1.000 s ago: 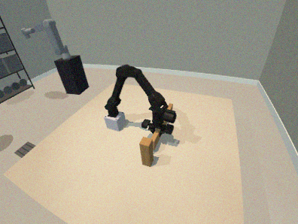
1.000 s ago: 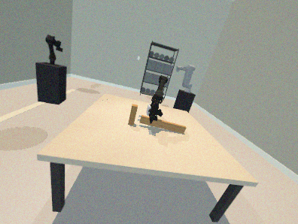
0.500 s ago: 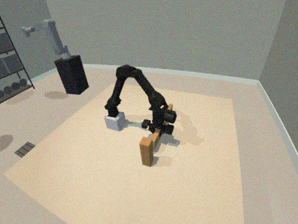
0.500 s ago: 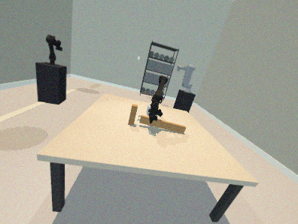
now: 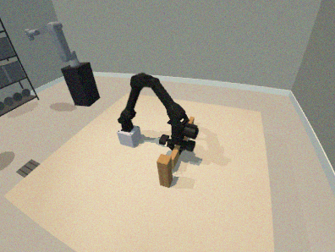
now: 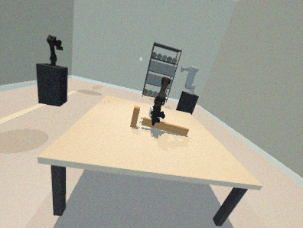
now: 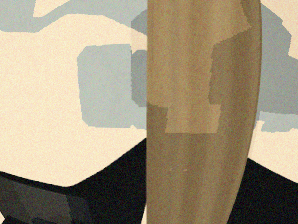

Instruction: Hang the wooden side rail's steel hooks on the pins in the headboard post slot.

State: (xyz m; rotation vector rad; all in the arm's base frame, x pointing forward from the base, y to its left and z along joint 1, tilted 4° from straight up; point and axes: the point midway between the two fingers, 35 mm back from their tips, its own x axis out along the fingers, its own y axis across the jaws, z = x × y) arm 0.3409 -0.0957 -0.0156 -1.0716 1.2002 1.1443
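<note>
Now: gripper tip 16 cm to the left of the wooden headboard post, 4 cm below it and 2 cm past it.
</note>
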